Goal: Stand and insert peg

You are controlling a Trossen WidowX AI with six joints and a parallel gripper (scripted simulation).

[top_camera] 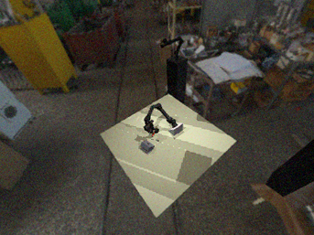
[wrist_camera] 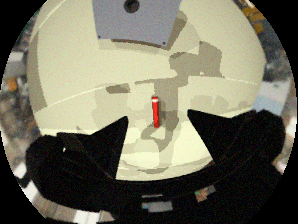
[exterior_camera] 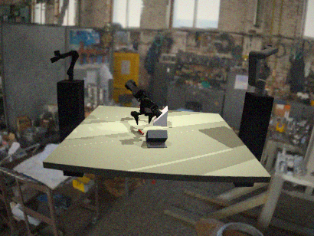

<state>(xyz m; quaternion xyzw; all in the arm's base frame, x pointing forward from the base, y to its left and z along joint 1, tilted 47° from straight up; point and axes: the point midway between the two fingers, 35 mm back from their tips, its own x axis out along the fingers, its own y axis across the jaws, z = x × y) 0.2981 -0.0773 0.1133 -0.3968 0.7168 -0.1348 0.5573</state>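
Right now my gripper tip is 1 cm past the red peg, 1 cm to the left of it and 7 cm above it. The rest, counted from my gripper tip: sloped panel 16 cm ahead, 9 cm to the left, 3 cm below.
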